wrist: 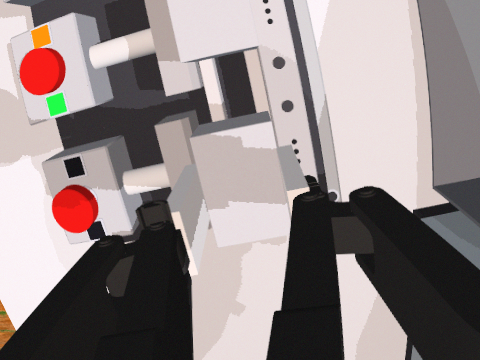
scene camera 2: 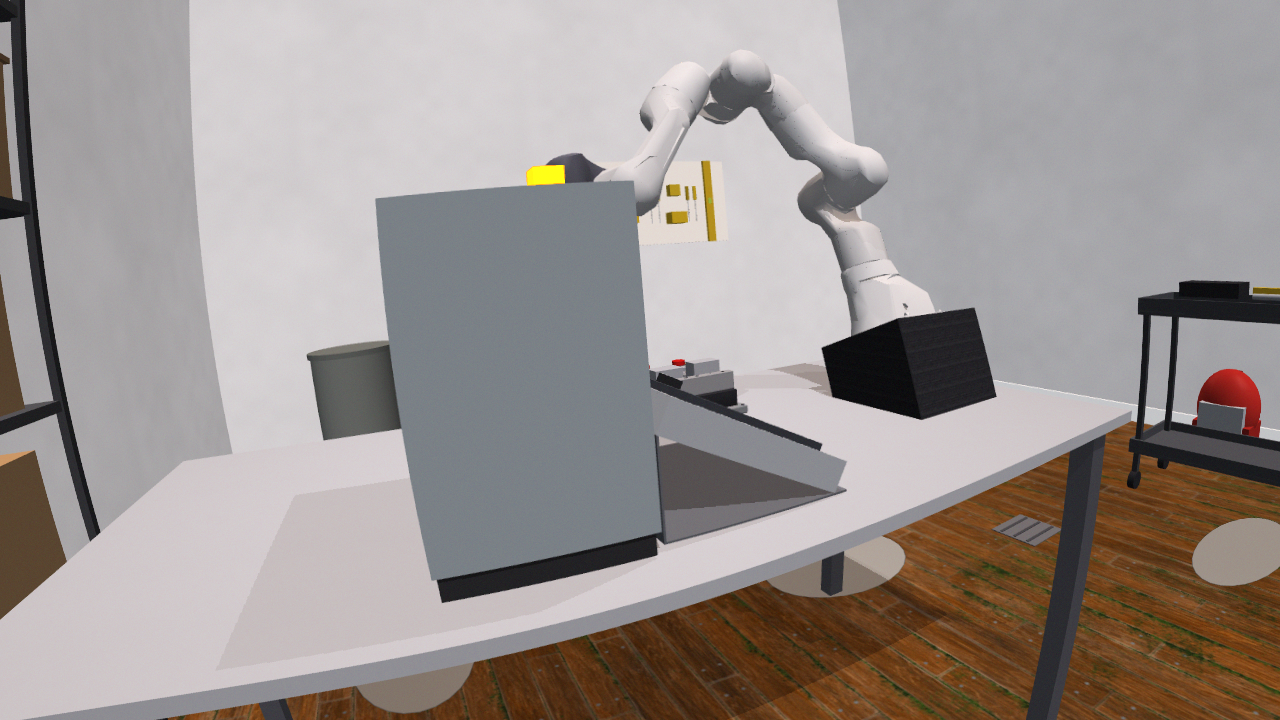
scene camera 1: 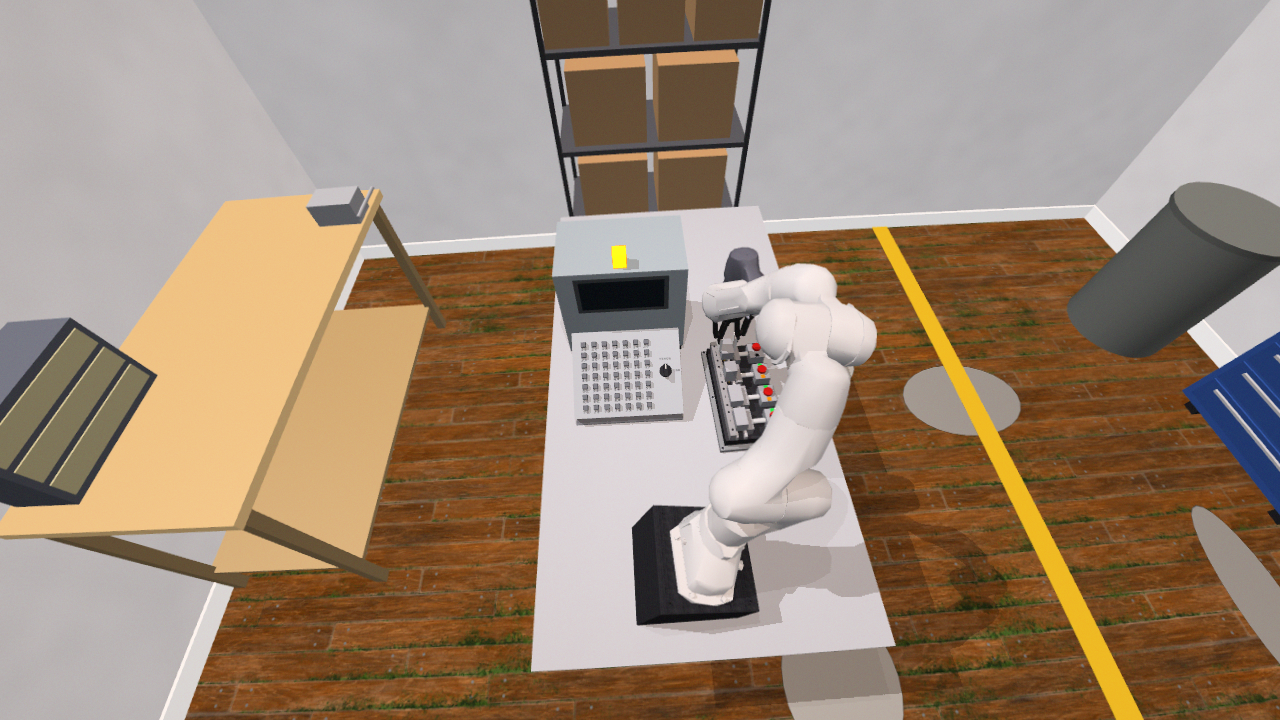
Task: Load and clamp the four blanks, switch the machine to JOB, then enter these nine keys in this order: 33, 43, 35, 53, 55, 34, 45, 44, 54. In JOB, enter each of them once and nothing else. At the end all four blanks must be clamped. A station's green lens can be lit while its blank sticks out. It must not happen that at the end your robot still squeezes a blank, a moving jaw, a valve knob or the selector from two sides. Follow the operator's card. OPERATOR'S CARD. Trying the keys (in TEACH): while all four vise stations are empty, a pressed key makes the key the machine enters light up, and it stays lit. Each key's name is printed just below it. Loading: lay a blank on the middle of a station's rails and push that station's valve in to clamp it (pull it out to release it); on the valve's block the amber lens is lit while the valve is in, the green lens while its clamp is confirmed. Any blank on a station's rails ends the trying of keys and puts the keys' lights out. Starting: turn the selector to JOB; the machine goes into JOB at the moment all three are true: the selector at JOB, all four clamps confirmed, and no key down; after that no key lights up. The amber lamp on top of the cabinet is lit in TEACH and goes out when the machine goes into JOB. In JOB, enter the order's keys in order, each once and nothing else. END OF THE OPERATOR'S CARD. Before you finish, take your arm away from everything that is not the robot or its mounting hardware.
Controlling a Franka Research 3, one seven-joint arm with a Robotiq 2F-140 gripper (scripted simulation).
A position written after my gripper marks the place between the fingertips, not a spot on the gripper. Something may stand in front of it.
In view: my gripper [wrist: 243, 179] and a grey cabinet [scene camera 2: 515, 315].
The grey cabinet is seen too in scene camera 1 [scene camera 1: 648, 291].
